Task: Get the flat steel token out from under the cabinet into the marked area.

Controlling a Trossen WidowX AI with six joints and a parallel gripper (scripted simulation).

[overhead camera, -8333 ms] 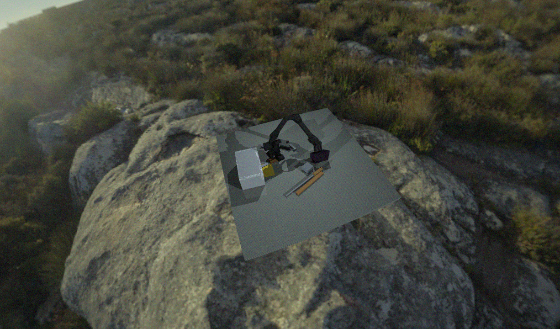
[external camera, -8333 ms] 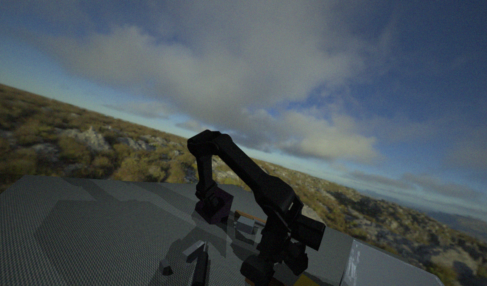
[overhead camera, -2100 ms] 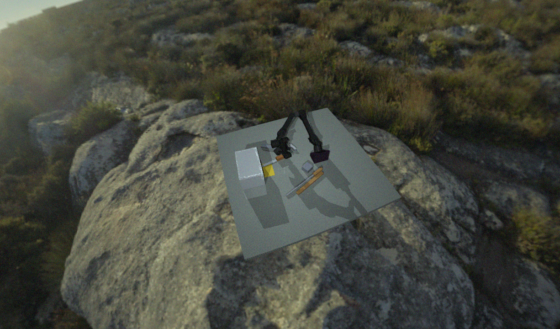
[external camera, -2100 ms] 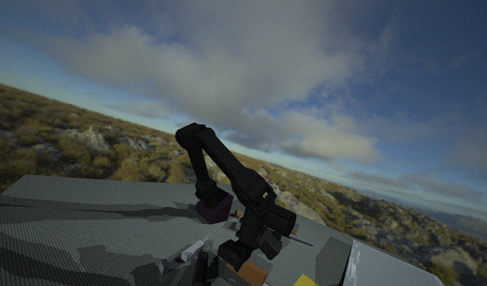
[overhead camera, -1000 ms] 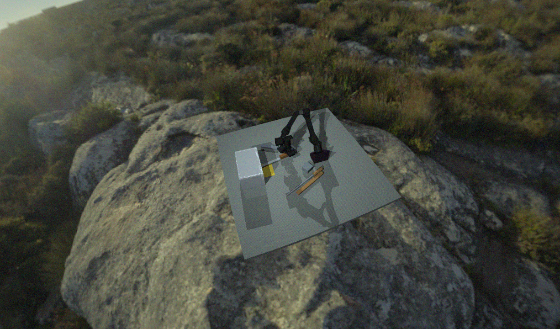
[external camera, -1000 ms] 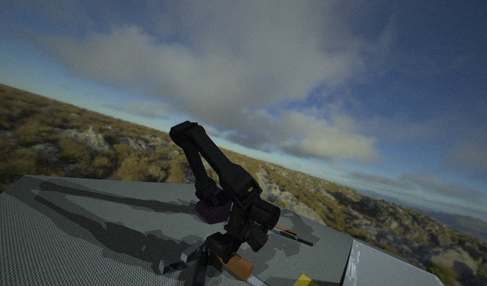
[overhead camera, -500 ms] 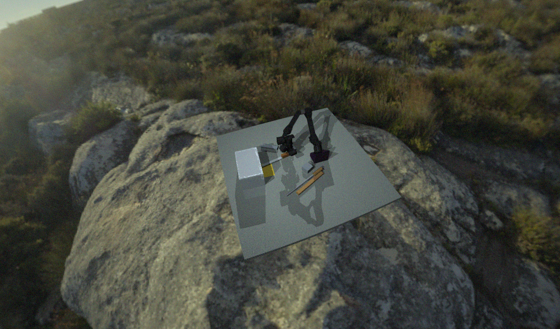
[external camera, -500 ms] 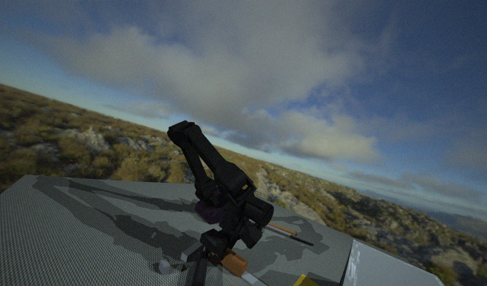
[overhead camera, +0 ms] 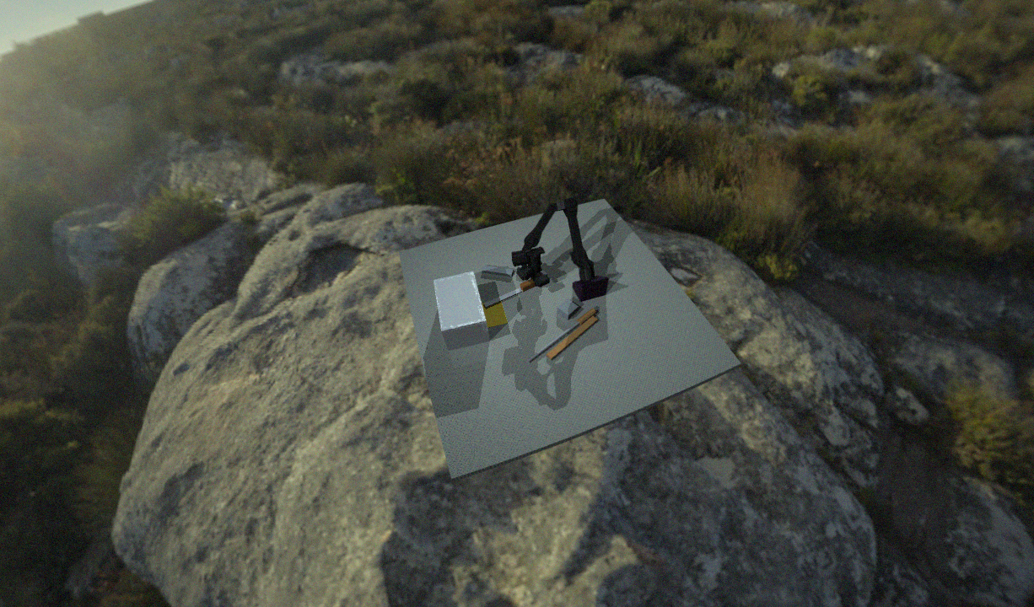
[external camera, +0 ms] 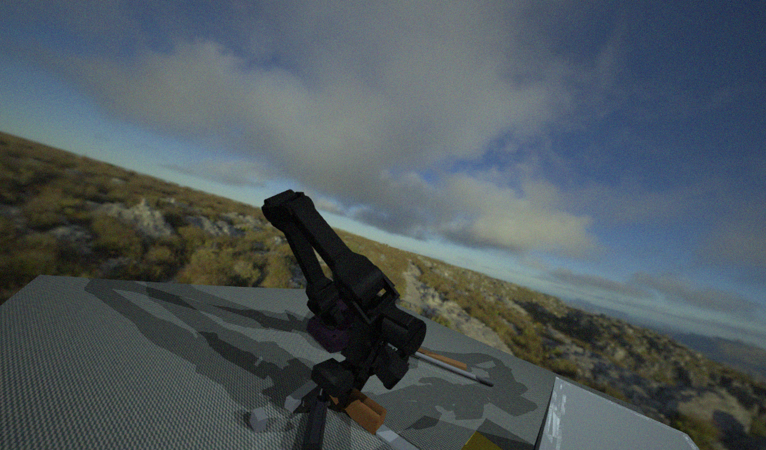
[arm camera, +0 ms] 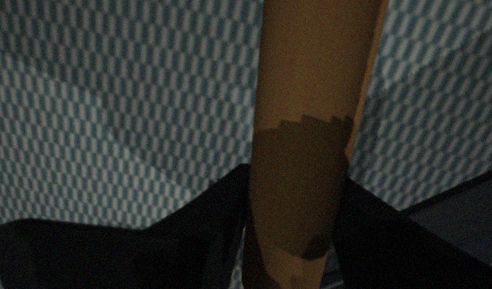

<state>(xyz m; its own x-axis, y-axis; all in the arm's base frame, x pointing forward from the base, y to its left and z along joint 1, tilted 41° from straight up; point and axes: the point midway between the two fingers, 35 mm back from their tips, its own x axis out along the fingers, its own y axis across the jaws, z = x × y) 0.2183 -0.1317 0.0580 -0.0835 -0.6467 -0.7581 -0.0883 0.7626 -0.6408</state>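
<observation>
My gripper tip is 6 cm past the grey bar and 6 cm to the left of it. From my gripper tip the other things lie so: grey block 7 cm behind, 22 cm to the left, 1 cm above; then small grey cube 5 cm behind, 15 cm to the right; then wooden stick 2 cm behind, 36 cm to the left.
</observation>
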